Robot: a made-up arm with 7 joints.
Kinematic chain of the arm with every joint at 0, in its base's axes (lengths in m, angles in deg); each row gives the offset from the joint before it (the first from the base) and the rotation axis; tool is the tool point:
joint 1: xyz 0 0 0.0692 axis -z
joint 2: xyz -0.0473 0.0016 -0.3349 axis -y
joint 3: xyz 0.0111 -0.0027 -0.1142 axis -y
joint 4: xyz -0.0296 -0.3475 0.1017 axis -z
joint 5: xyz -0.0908 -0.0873 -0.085 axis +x
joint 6: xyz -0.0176 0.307 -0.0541 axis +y
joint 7: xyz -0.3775 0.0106 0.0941 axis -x
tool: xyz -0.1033 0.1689 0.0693
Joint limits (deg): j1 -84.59..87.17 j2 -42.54..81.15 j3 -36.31..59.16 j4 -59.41..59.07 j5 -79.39..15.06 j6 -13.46..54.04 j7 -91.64..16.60
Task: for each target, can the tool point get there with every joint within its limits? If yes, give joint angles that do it. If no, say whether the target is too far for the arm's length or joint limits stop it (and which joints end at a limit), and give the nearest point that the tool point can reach.
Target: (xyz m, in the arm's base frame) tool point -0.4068 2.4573 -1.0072
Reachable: no: too far | nearest point -0.3718 0.8679 -0.5693 | short by 1.649 m
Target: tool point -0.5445 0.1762 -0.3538
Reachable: yes | joints -1.71 -16.26 30.60 27.12 -4.07 -7.54 -51.80
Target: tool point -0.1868 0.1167 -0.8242
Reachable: yes | joints 7.26 49.61 26.99 13.35 -14.71 -1.30 -54.84
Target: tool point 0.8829 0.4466 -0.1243
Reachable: no: joint limits stop it (at a limit: joint 2, joint 3, joint 4, joint 5, joint 7) | nearest point 0.9439 0.4774 -0.1526 | short by 0.074 m
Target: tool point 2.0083 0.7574 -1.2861
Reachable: no: too far | nearest point 0.9292 0.3405 -0.7539 | short by 1.273 m
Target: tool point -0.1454 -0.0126 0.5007
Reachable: no: joint limits stop it (at a limit: joint 2, joint 3, joint 5) | nearest point -0.1790 -0.0155 0.3818 | short by 0.124 m
